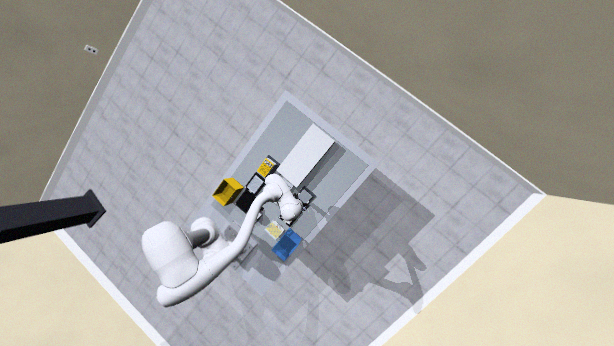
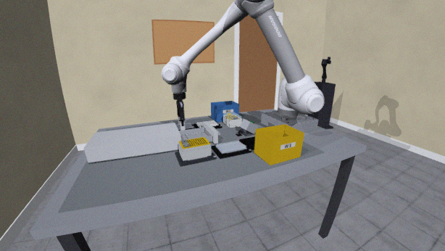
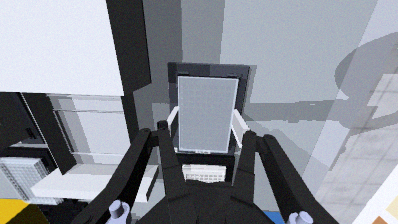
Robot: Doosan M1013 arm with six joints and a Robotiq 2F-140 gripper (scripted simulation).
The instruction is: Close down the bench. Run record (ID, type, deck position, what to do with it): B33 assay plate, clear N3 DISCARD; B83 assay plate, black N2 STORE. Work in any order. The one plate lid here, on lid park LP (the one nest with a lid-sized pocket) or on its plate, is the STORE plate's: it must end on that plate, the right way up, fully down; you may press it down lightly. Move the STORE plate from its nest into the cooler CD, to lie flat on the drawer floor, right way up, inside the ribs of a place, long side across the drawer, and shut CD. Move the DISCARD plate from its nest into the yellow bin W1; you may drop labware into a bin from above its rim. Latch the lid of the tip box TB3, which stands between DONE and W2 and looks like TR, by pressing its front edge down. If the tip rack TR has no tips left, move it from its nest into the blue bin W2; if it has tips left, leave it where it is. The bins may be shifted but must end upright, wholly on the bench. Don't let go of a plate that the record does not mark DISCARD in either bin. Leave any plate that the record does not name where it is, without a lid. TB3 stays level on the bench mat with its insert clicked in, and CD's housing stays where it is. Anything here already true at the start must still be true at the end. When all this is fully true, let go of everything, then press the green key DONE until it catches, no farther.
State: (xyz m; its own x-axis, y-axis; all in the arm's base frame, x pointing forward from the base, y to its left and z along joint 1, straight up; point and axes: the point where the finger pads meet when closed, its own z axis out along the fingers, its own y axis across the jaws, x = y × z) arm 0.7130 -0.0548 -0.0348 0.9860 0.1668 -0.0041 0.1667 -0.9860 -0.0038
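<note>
Right now the see-through plate lid is 10 mm below my hand. From my hand the other things lie so: cooler CD 210 mm to the left, 90 mm ahead; drawer 190 mm to the left, 40 mm behind, 10 mm below; black plate 20 mm below.
</note>
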